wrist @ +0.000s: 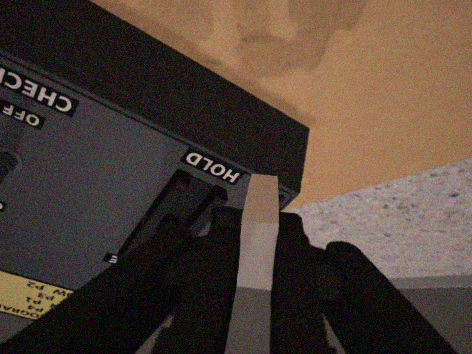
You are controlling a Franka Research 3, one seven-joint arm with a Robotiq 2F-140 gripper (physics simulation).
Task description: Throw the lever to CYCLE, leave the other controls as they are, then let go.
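The lever's dark slot (pixel 145 215) runs slantwise on the grey control panel (pixel 107 150), with the HOLD label (pixel 212 167) at its upper end. At its lower end the last letter of a label (pixel 114 259) shows; the rest is hidden behind the gripper. The lever's black knob does not show, so its position cannot be told. My gripper (pixel 262 199) is shut, with its pale fingers together and nothing seen between them. In the view, the fingertips are just right of the HOLD label, over the panel's corner.
The CHECK label (pixel 37 92), an OFF label (pixel 21 115) and part of a dark switch (pixel 7 162) are at the left. A yellow status label (pixel 25 295) is at the lower left. The box's black side (pixel 165 70) borders a tan surface (pixel 390 100); a speckled surface (pixel 385 225) lies at the right.
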